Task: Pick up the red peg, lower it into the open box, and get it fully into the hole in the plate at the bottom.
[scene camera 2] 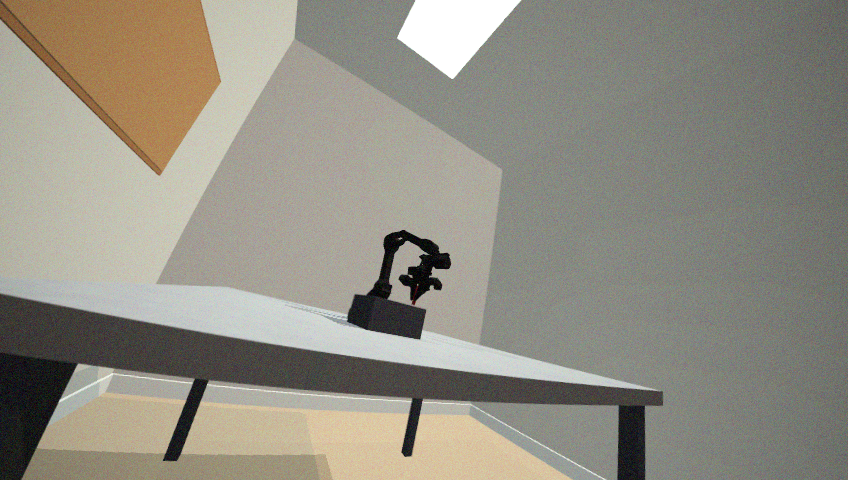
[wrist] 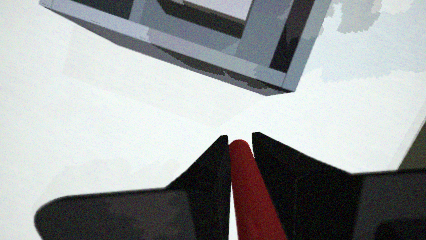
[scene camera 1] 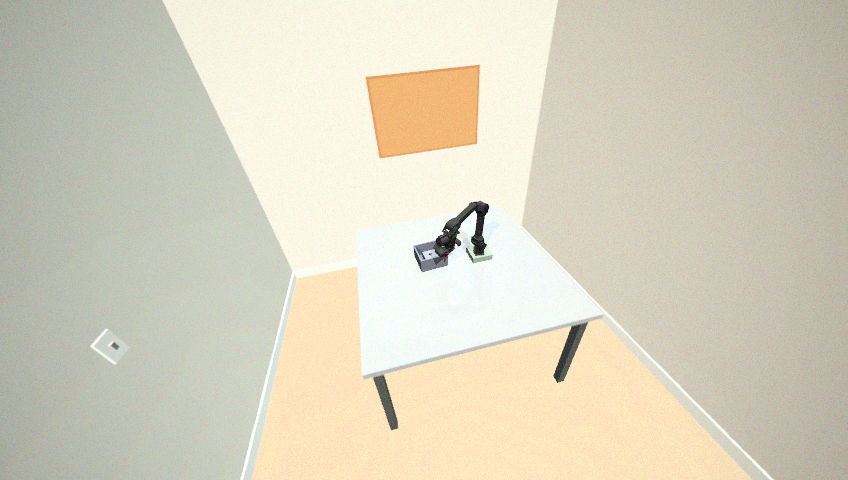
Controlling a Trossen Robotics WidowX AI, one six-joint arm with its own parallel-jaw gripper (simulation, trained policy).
Labels:
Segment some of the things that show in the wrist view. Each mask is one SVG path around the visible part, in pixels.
My gripper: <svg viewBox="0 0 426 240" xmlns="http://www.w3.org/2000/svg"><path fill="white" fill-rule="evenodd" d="M228 135L219 136L189 168L166 187L69 195L46 202L38 208L34 216L34 224L42 240L229 240L231 162ZM252 133L254 158L287 240L426 240L426 168L351 174L349 171L308 156L261 132Z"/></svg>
A grey box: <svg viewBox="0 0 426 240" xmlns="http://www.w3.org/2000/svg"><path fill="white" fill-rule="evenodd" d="M39 1L39 5L115 43L116 46L263 96L296 91L331 3L331 0L254 0L242 38L238 39L166 14L157 0Z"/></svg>

